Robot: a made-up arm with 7 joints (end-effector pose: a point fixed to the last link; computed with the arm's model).
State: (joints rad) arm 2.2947 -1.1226 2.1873 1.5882 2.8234 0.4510 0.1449
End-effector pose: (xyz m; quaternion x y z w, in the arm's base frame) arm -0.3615 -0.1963 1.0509 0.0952 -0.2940 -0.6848 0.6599
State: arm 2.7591 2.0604 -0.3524 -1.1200 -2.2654 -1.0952 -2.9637
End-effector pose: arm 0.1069 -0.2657 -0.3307 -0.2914 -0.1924 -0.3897 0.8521
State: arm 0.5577 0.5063 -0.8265 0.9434 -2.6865 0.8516 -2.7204
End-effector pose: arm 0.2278 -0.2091 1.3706 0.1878 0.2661 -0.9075 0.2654
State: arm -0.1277 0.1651 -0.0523 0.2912 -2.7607 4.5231 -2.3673
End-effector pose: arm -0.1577 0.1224 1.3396 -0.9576 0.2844 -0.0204 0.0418
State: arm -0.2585 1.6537 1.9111 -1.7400 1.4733 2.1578 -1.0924
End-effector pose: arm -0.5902 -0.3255 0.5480 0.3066 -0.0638 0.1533 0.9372
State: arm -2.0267 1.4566 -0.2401 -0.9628 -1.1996 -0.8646 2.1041
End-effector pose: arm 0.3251 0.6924 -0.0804 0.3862 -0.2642 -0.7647 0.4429
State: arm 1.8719 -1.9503 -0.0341 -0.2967 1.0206 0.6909 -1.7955
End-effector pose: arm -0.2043 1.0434 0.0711 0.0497 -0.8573 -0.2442 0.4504
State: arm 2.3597 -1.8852 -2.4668 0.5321 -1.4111 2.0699 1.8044
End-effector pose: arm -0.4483 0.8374 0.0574 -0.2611 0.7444 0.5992 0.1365
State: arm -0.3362 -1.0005 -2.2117 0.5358 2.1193 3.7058 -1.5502
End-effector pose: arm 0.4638 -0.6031 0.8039 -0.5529 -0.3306 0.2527 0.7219
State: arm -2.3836 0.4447 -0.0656 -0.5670 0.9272 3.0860 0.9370
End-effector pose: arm 0.2836 0.3769 1.0677 0.0125 -0.8661 -0.4844 0.1230
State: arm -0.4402 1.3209 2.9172 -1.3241 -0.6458 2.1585 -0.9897
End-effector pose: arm -0.3011 -0.0856 0.9110 0.1068 0.3468 -0.8034 0.4721
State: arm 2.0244 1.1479 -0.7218 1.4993 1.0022 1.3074 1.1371
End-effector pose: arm 0.6115 0.0057 0.9302 -0.2224 0.2568 0.4217 0.8407
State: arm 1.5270 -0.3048 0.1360 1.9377 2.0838 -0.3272 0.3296
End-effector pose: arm -0.2002 0.6205 0.3388 -0.4229 -0.1505 0.8534 0.2649
